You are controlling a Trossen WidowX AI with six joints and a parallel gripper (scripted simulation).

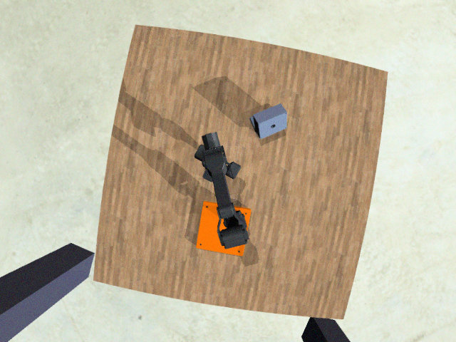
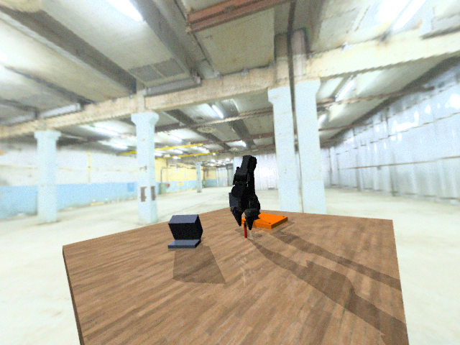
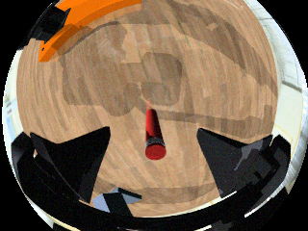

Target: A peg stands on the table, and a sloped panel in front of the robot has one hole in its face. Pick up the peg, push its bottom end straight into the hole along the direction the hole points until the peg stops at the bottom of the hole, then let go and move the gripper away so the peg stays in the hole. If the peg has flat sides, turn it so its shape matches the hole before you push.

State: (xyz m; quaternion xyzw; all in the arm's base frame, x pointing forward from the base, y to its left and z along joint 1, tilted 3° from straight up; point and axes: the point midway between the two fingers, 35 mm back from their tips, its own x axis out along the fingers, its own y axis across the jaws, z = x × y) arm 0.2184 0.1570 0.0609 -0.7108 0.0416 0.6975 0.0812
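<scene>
Now: the small red peg 1 cm above my gripper tip. The rest, counted from my gripper tip: grey-blue sloped panel 24 cm ahead, 16 cm to the right, 3 cm above; then small dark hole 22 cm ahead, 17 cm to the right, 4 cm above.
</scene>
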